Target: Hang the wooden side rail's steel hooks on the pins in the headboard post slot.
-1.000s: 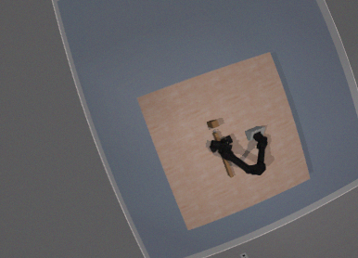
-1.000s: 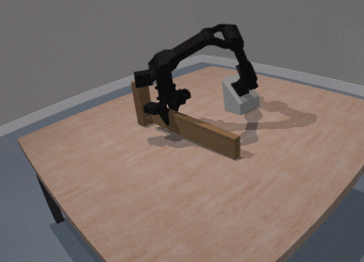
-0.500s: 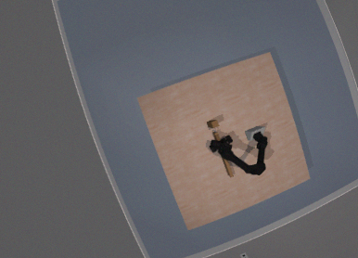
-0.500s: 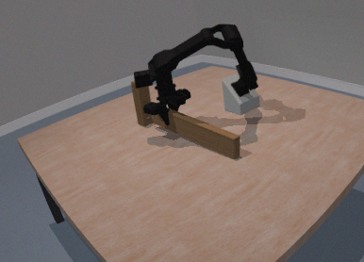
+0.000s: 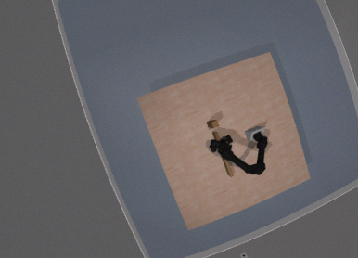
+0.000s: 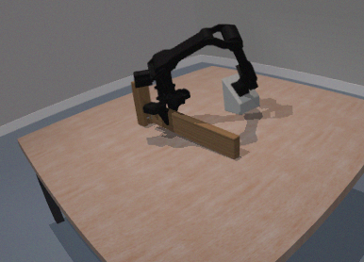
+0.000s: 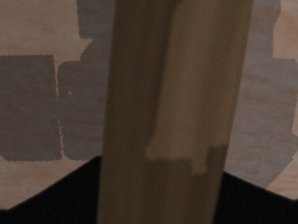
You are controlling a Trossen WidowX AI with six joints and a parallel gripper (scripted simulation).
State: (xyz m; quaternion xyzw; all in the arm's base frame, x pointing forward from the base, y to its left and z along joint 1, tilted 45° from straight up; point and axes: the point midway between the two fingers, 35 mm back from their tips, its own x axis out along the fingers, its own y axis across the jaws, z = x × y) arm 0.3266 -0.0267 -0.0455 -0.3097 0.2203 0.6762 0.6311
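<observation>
Now: gripper tip 17 cm to the left of the wooden headboard post and 4 cm below it.
</observation>
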